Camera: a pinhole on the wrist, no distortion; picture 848 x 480 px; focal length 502.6 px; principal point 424.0 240.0 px. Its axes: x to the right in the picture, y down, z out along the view. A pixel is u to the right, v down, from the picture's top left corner.
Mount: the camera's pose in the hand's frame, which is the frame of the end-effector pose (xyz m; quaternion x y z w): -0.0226 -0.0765 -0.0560 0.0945 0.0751 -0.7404 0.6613
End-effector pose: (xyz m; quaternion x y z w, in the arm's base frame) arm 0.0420 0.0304 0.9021 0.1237 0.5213 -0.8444 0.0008
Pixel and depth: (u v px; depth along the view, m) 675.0 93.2 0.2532
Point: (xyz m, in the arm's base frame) 0.0927 -0.0104 1.2147
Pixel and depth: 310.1 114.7 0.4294
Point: 0.0848 -0.2911 1.1568
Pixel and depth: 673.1 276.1 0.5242
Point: -0.0654 -0.1107 1.4767
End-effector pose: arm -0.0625 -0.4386 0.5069 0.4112 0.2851 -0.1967 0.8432
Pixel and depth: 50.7 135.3 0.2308
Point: -0.0200 -0.5772 0.6735
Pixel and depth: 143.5 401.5 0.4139
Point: 0.1743 -0.7551 0.6520
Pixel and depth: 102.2 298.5 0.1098
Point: -0.0665 -0.5135 0.5241
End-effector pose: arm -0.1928 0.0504 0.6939 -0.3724 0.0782 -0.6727 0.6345
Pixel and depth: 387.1 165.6 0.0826
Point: -0.2512 0.1101 0.7482
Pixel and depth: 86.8 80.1 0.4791
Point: 0.1943 0.3479 0.8941
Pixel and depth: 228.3 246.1 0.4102
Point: 0.0185 0.2094 0.9688
